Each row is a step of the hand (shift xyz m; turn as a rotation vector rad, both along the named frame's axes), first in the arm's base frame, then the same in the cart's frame.
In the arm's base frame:
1: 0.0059 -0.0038 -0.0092 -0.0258 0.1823 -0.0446
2: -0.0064 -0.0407 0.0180 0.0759 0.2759 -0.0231
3: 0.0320 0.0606 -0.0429 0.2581 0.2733 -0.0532
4: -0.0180 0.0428 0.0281 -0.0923 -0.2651 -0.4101
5: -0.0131 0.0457 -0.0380 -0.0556 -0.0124 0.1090
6: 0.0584 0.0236 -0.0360 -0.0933 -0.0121 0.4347
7: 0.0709 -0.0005 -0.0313 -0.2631 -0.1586 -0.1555
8: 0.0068 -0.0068 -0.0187 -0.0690 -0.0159 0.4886
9: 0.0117 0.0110 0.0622 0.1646 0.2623 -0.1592
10: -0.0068 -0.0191 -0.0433 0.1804 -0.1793 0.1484
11: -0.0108 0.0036 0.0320 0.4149 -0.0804 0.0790
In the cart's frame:
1: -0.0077 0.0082 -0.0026 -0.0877 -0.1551 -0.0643
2: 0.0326 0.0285 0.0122 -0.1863 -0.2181 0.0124
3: -0.0733 -0.0306 -0.0150 -0.3282 -0.1545 0.1122
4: 0.0099 -0.0531 0.0055 -0.0573 0.3534 -0.3446
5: -0.0329 -0.0315 -0.0404 0.1067 -0.0420 0.0444
6: -0.0714 0.0076 0.0106 0.3207 -0.1653 0.2601
7: -0.0667 0.0310 0.0243 0.1609 0.1224 -0.2787
8: -0.0125 0.0144 -0.0088 0.3367 -0.1738 0.3165
9: 0.0230 -0.0281 0.0530 -0.3201 -0.1341 -0.0279
10: -0.0120 0.0302 -0.0351 0.0397 0.1597 0.2442
11: 0.0244 -0.0173 0.0162 -0.2052 0.1605 0.3420

